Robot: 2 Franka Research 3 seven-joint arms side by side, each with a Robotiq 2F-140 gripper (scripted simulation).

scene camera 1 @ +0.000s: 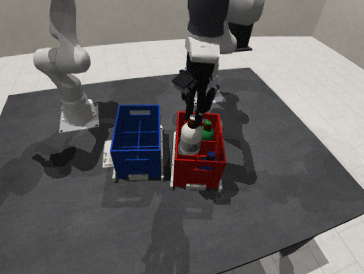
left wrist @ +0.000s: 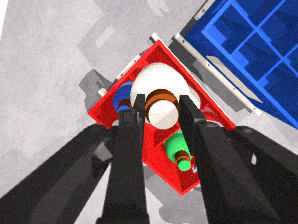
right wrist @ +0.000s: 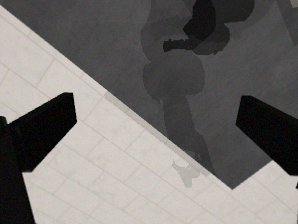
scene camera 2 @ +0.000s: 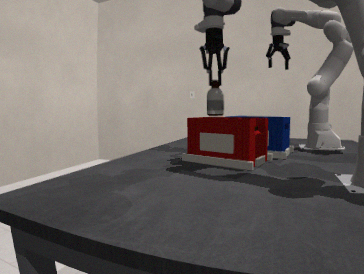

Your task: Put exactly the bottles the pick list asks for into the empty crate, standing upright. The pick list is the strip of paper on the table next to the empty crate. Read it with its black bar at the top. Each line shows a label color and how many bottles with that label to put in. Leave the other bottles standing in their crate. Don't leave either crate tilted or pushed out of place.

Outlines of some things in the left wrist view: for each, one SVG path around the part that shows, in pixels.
My left gripper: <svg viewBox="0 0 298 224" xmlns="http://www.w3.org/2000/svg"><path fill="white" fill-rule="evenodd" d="M179 94L181 109L178 122L190 156L195 156L194 169L197 167L208 224L298 224L298 155L249 126L235 126L233 131L226 130L221 123L207 120L187 94ZM145 94L137 94L132 109L119 111L118 120L113 122L111 128L107 129L106 126L101 124L93 124L86 127L0 198L0 224L74 224L107 170L109 163L111 163L102 215L96 219L95 224L150 224L149 213L147 213L142 161Z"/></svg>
A red crate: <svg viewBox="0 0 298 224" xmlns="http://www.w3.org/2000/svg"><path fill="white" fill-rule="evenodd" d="M145 123L142 161L181 195L200 183L198 172L193 173L192 170L195 156L191 159L190 169L182 171L176 163L167 157L164 142L180 129L179 122L177 121L169 129L158 129L153 125ZM87 113L99 124L105 125L107 129L111 128L113 122L118 120L118 113L113 107L113 97L123 83L131 80L134 81L145 66L152 63L164 63L180 73L187 84L197 92L201 101L200 111L208 106L222 120L226 130L233 131L235 124L159 39Z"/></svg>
A green bottle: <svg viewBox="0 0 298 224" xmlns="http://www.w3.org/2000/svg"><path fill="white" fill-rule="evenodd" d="M180 128L164 142L167 157L176 163L180 170L187 171L191 167L193 156L190 156Z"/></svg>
A white bottle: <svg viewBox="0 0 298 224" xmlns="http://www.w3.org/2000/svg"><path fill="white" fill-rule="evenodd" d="M152 63L145 66L134 80L130 92L131 106L133 108L137 94L145 94L145 123L153 125L158 129L169 129L175 125L180 116L179 94L187 94L190 97L189 87L183 76L171 66L164 63Z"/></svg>
